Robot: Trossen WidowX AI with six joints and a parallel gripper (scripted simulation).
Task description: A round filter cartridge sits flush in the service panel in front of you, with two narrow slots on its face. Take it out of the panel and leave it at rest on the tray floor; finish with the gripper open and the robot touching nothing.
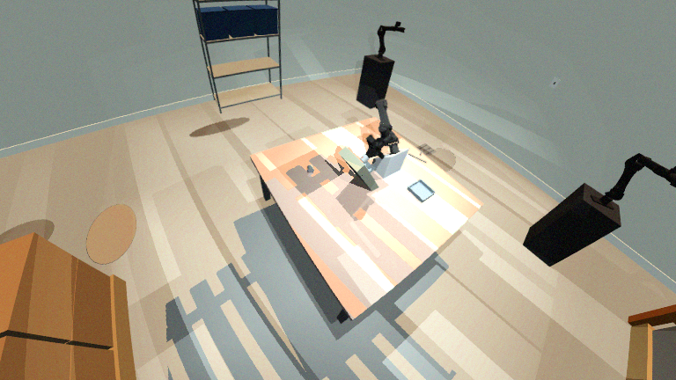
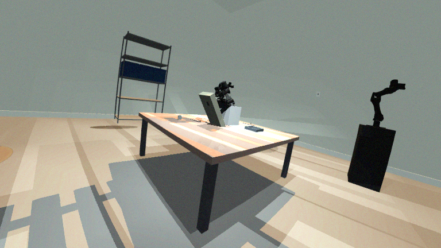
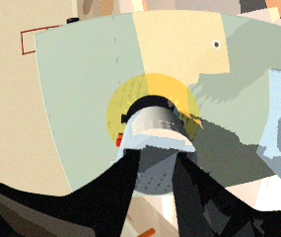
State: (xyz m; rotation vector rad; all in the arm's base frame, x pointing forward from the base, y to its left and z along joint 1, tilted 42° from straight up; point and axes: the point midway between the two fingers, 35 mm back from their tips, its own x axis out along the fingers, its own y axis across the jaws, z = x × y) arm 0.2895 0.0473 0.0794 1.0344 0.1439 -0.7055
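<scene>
Right now my gripper tip is 10 mm short of the service panel and 110 mm above it. From my gripper tip the other things lie so: round grey filter cartridge 10 mm ahead, 10 mm below; then dark tray 360 mm behind, 310 mm to the left, 260 mm below.
</scene>
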